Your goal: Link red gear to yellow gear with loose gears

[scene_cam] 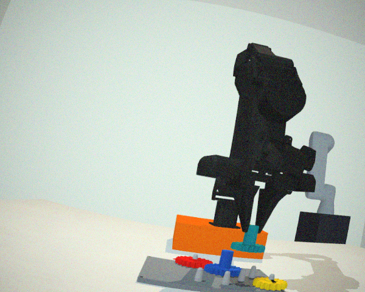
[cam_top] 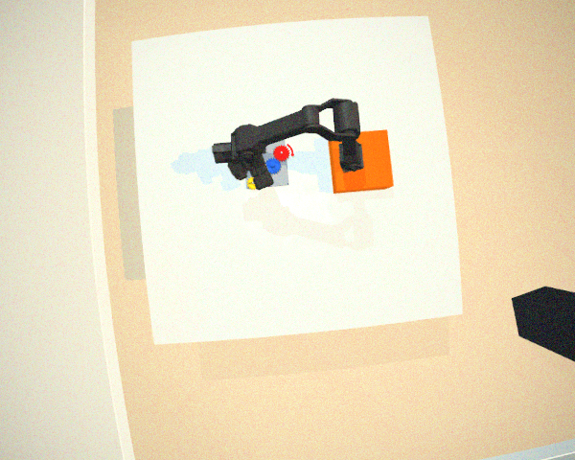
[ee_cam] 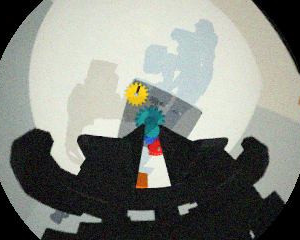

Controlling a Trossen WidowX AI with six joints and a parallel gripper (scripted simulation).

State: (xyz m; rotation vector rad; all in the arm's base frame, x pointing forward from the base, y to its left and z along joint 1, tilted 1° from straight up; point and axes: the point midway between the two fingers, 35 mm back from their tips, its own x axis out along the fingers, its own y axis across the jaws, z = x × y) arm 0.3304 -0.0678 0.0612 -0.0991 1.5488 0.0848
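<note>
Now: the yellow gear 7 cm below my gripper tip, 4 cm ahead of it and 3 cm to the left of it. Also, from my gripper tip: red gear (10 cm behind, 7 cm below, 5 cm to the right); then teal gear (1 cm below); then blue gear (6 cm below, 5 cm behind, 1 cm to the right).
</note>
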